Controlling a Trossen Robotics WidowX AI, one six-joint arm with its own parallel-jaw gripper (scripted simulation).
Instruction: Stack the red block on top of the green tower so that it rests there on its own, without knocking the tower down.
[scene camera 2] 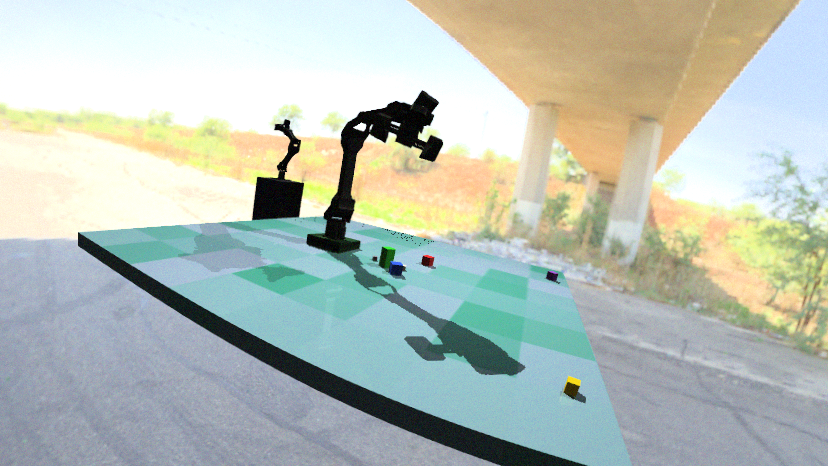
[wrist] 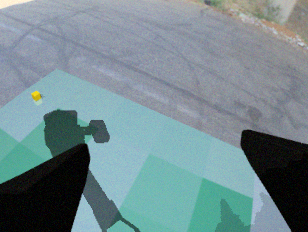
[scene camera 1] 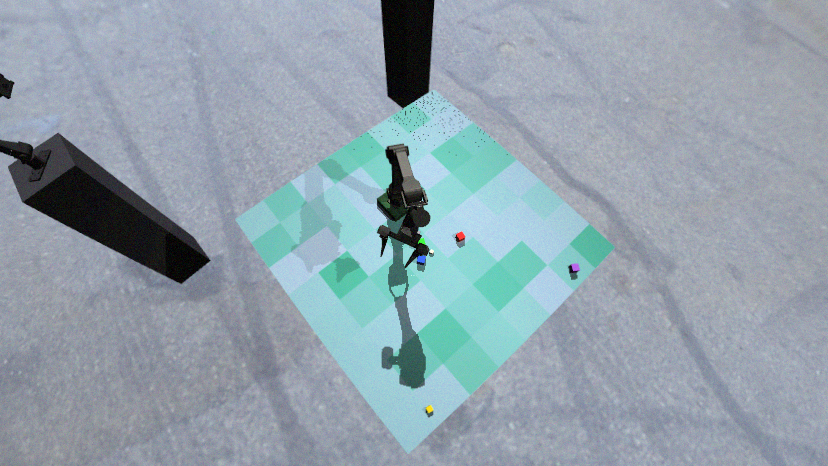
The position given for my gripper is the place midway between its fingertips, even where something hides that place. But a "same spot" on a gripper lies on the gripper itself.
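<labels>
My gripper is visible in scene camera 2 (403,148). The wrist view shows my gripper too, as does scene camera 1. On my gripper, (wrist: 54,188) and (scene camera 1: 409,259) are the same spot.
</labels>
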